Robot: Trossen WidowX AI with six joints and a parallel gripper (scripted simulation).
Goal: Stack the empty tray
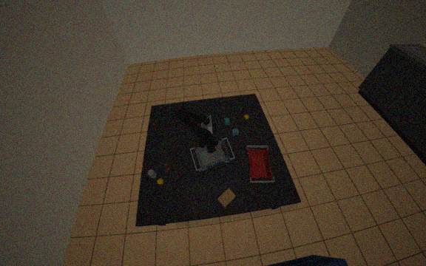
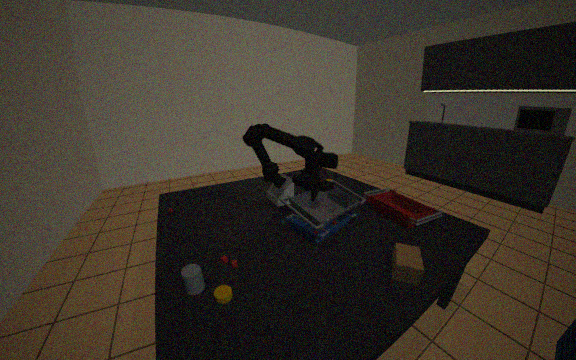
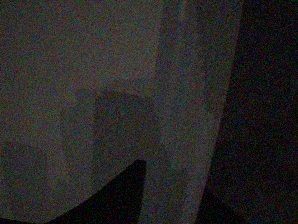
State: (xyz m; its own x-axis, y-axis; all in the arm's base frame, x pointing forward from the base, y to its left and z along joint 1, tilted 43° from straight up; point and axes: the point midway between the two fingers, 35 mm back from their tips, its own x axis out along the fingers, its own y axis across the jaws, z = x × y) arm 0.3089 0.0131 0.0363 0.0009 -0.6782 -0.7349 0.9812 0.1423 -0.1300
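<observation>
Now: gripper tip 8 cm short of the grey tray, 2 cm to the right of it and 2 cm below it. Also, from my gripper tip: white disc (14 cm ahead, 52 cm to the right, 7 cm below); then tan box (42 cm ahead, 8 cm to the left, 8 cm below).
</observation>
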